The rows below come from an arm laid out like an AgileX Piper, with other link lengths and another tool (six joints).
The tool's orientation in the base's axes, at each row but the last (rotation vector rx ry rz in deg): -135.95, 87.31, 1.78; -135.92, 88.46, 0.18; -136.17, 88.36, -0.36; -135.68, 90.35, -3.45; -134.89, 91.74, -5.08; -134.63, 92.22, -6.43; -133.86, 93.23, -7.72; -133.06, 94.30, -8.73; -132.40, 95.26, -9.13; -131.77, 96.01, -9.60; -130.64, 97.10, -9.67; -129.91, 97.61, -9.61
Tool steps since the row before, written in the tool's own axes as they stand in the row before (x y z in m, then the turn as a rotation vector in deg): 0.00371, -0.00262, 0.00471, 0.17, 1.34, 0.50; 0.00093, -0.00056, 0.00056, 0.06, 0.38, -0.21; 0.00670, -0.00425, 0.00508, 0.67, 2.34, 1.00; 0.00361, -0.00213, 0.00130, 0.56, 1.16, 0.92; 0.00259, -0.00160, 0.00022, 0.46, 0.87, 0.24; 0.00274, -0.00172, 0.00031, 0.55, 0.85, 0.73; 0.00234, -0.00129, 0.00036, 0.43, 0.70, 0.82; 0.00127, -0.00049, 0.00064, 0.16, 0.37, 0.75; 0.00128, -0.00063, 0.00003, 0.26, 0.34, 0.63; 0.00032, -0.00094, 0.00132, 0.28, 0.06, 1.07; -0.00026, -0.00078, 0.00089, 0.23, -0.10, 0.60; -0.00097, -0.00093, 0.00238, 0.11, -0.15, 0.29
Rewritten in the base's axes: 0.00465, -0.00097, -0.00450, -1.04, -0.52, -0.85; 0.00098, -0.00048, -0.00055, -0.35, -0.25, 0.09; 0.00747, -0.00311, -0.00483, -1.63, -1.22, -1.66; 0.00360, -0.00224, -0.00114, -0.64, -0.72, -1.26; 0.00247, -0.00179, -0.00006, -0.56, -0.67, -0.52; 0.00264, -0.00189, -0.00008, -0.40, -0.65, -0.99; 0.00209, -0.00170, -0.00018, -0.28, -0.47, -1.02; 0.00104, -0.00093, -0.00057, -0.09, -0.13, -0.84; 0.00100, -0.00102, 0.00006, -0.06, -0.24, -0.72; 0.00130, 0.00018, -0.00100, 0.31, -0.11, -1.06; 0.00087, 0.00060, -0.00059, 0.32, -0.09, -0.56; 0.00121, 0.00156, -0.00189, 0.25, -0.02, -0.24
